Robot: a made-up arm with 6 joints.
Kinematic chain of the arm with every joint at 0, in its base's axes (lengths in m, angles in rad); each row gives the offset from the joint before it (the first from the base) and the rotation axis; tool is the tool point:
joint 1: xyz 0 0 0.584 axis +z
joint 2: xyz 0.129 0 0 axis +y
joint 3: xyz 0 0 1.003 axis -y
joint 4: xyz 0 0 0.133 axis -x
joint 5: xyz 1.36 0 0 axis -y
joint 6: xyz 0.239 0 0 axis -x
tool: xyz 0 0 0
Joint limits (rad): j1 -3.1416..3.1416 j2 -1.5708..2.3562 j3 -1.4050..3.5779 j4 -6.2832..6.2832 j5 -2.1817..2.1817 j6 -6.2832..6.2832
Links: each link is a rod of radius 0.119 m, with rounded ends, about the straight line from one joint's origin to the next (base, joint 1, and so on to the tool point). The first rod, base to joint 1, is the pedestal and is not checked.
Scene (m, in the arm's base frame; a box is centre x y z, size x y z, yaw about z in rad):
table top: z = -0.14
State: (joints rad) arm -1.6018 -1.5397 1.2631 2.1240 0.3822 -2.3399
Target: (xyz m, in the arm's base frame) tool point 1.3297 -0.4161 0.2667
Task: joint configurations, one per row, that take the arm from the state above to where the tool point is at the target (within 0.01 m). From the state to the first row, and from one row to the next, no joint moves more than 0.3 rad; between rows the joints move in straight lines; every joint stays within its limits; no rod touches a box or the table.
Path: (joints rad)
1: -1.4268 -1.2709 0.9918 2.1326 0.4067 -2.3399
2: -1.2519 -1.0021 0.7206 2.1412 0.4312 -2.3399
3: -1.0769 -0.7333 0.4493 2.1499 0.4558 -2.3399
4: -0.9020 -0.4645 0.1781 2.1585 0.4803 -2.3399
5: -0.7270 -0.1957 -0.0932 2.1671 0.5048 -2.3399
6: -0.5521 0.0731 -0.3644 2.1757 0.5293 -2.3399
7: -0.3771 0.3419 -0.6357 2.1844 0.5539 -2.3399

